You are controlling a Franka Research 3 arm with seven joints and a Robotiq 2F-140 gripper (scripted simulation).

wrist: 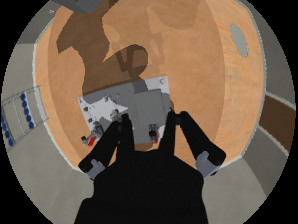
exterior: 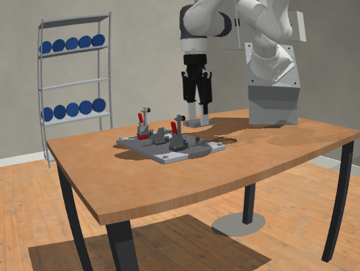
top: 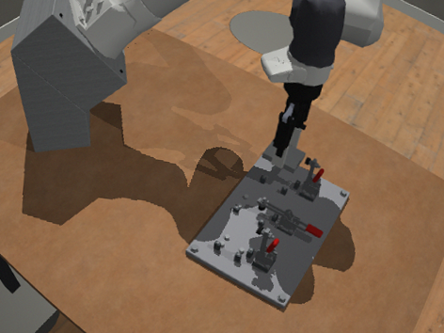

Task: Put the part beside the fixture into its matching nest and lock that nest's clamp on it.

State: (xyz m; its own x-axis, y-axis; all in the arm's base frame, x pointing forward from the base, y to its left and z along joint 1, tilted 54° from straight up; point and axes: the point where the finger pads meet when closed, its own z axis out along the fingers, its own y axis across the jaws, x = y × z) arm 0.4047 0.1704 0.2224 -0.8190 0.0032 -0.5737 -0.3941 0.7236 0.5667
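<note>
Now: hand 10 cm short of the grey fixture plate, 8 cm to the left of it and 11 cm above it. The rest, counted from my hand: toggle clamp: 12 cm ahead, 7 cm to the right, 7 cm below; then flat grey block: 3 cm below.
</note>
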